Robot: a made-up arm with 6 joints.
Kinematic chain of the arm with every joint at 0, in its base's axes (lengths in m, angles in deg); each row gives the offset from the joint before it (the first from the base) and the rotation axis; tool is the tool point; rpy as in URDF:
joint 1: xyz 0 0 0.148 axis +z
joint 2: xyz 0 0 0 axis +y
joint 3: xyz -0.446 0 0.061 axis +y
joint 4: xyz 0.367 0 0.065 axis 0.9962 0 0.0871
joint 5: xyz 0 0 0 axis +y
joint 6: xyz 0.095 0 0.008 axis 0.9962 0 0.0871
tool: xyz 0 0 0 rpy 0 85 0
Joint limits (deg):
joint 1: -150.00..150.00
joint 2: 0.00..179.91
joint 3: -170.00..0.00
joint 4: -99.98..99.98
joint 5: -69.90..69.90
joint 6: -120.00..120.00
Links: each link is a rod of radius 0.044 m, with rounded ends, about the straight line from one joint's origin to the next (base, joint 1, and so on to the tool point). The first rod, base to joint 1, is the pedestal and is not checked.
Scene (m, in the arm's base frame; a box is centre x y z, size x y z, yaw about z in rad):
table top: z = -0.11
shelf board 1: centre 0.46 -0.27 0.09 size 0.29 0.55 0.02 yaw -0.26
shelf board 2: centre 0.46 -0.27 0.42 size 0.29 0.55 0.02 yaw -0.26
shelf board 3: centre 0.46 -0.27 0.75 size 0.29 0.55 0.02 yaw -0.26
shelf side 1: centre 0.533 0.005 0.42 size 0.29 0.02 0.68 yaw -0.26
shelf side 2: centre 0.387 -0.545 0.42 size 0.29 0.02 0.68 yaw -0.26
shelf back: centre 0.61 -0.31 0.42 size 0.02 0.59 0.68 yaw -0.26
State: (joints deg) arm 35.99 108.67 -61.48 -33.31 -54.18 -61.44
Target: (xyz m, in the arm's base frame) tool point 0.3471 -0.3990 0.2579
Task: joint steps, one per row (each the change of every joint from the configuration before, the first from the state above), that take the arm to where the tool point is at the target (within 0.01 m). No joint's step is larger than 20 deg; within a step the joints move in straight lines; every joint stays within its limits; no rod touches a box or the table.
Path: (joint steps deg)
1: 1.68 -1.39 15.37 8.70 -3.01 -0.31
2: 1.67 -1.39 15.37 8.69 -3.01 -0.31
3: 1.68 -1.40 15.37 8.70 -3.01 -0.32
4: 1.68 -1.39 15.37 8.69 -3.01 -0.31
5: -18.80 -1.74 -4.44 -3.77 3.01 0.21
6: -18.79 -1.74 -4.44 -3.78 3.01 0.21
7: -18.79 -1.74 -4.44 -3.77 3.00 0.21
8: -18.80 -1.74 -4.44 -3.78 3.01 0.20
9: -18.79 -1.74 -4.44 -3.77 3.01 0.21
10: -18.79 -1.73 -4.43 -3.78 3.01 0.21
11: 9.01 7.65 -10.92 -0.95 -0.56 0.00
12: 9.01 7.65 -10.92 -0.95 -0.56 0.00

